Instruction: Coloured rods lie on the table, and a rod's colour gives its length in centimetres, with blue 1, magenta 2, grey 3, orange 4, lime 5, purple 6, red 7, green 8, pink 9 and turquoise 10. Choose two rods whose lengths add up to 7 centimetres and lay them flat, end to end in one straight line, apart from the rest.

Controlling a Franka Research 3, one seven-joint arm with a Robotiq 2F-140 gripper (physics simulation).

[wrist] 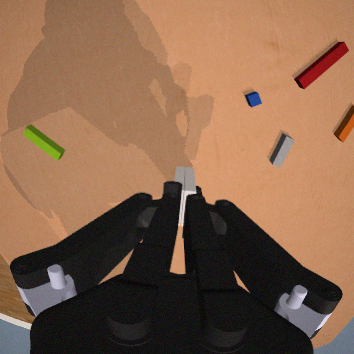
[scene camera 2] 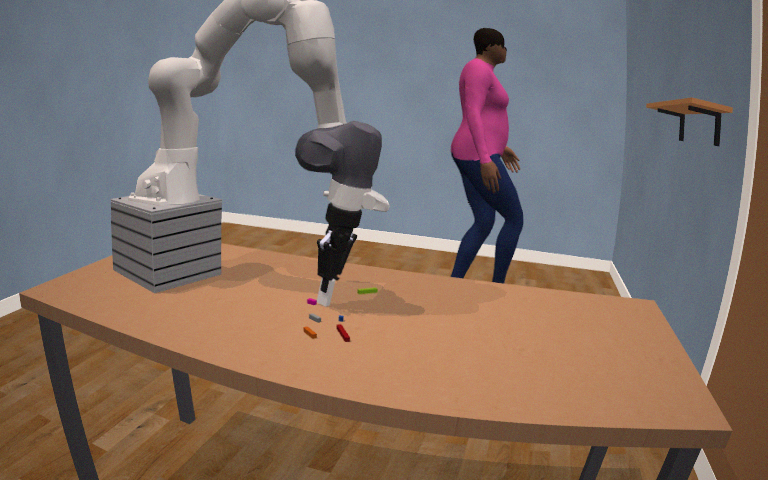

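My gripper (scene camera 2: 324, 298) (wrist: 183, 180) points down with its pale fingertips together, shut with no rod seen between them. The magenta rod (scene camera 2: 312, 301) lies on the table close beside the fingertips in the scene view; it does not show in the wrist view. The lime rod (scene camera 2: 367, 290) (wrist: 44, 142) lies apart on the other side of the gripper. The grey rod (scene camera 2: 314, 318) (wrist: 282, 150), small blue rod (scene camera 2: 340, 318) (wrist: 253, 99), orange rod (scene camera 2: 309, 332) (wrist: 345, 124) and long red rod (scene camera 2: 343, 332) (wrist: 321, 65) lie separately nearer the table's front edge.
The rods lie on a brown table (scene camera 2: 509, 362). The arm's base stands on a grey block (scene camera 2: 186, 243) at the table's back left. A person (scene camera 2: 484, 113) stands behind the table. A wall shelf (scene camera 2: 688, 105) hangs at the right. The arm's shadow falls around the lime rod.
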